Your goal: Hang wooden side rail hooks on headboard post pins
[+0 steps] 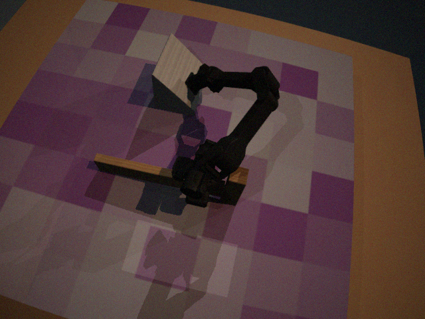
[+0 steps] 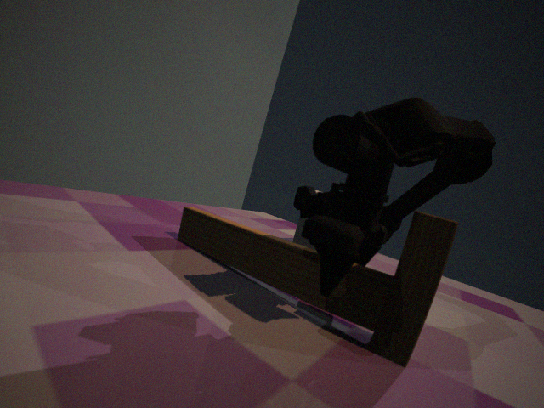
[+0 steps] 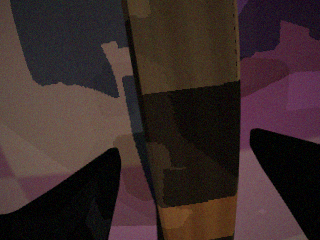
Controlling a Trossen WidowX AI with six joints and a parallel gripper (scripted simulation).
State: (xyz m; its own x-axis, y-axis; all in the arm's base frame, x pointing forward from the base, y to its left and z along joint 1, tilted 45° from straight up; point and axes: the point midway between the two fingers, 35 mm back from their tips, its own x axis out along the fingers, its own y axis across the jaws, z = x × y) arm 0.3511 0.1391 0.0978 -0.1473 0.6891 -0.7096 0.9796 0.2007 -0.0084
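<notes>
The headboard post lies 9 cm to the left of my gripper tip, 4 cm above it and 1 cm behind it.
</notes>
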